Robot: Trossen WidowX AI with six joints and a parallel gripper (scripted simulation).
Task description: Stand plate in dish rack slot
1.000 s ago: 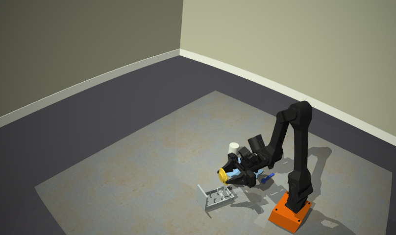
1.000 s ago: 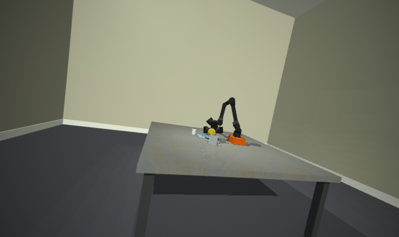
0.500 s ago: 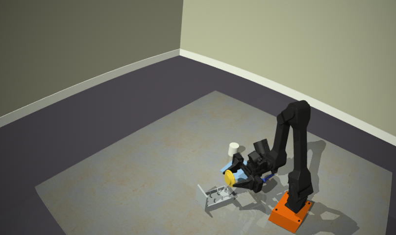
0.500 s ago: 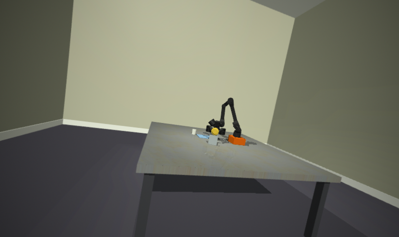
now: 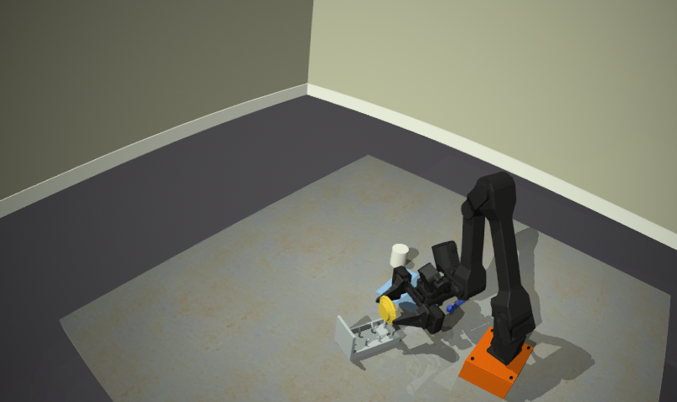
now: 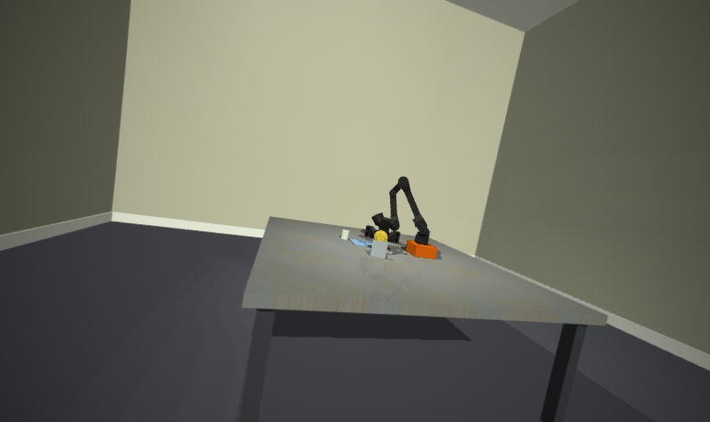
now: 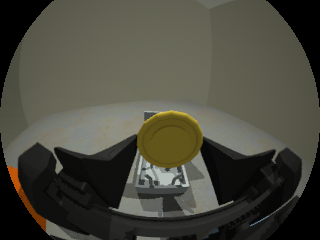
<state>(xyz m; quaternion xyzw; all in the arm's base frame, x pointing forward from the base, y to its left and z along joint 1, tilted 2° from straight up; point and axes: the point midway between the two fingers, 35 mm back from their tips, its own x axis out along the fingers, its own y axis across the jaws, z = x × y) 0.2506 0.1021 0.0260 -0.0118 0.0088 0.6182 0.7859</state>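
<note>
My gripper tip is 60 mm above the grey dish rack and 30 mm to the right of it. Also, from my gripper tip: yellow plate (10 mm to the right); blue spoon (220 mm to the right, 80 mm below, 50 mm behind); light blue mat (170 mm to the right, 80 mm below, 60 mm ahead).
</note>
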